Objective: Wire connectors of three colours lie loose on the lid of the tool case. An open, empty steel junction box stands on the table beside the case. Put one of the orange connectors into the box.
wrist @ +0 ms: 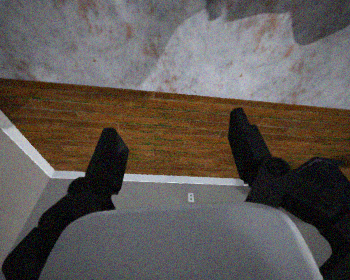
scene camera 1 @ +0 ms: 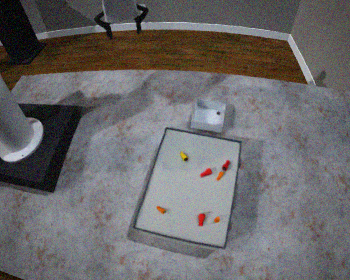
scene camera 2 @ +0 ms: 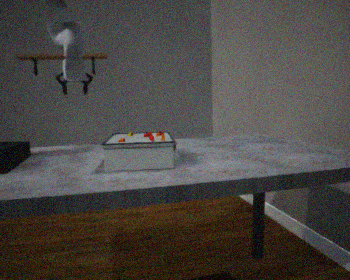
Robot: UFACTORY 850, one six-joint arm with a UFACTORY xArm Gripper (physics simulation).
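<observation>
My gripper [scene camera 1: 124,34] [scene camera 2: 75,93] [wrist: 173,131] is open and empty, high above the table and far from the connectors. On the lid of the tool case [scene camera 1: 175,200] [scene camera 2: 140,157], one orange connector [scene camera 1: 220,175] lies beside two red ones at the right. Another orange connector [scene camera 1: 161,210] [scene camera 2: 121,140] lies near the left front. A third orange connector [scene camera 1: 217,220] lies near the right front, beside a red one. The steel junction box [scene camera 1: 208,116] stands open and empty behind the case; it does not show in scene camera 2 or the wrist view.
Red connectors [scene camera 1: 206,173] [scene camera 1: 226,165] [scene camera 1: 201,219] and a yellow connector [scene camera 1: 184,156] [scene camera 2: 130,134] also lie on the lid. The arm's base stands on a black plate [scene camera 1: 62,150] [scene camera 2: 14,155] left of the case. A wooden shelf [scene camera 2: 42,56] is on the wall.
</observation>
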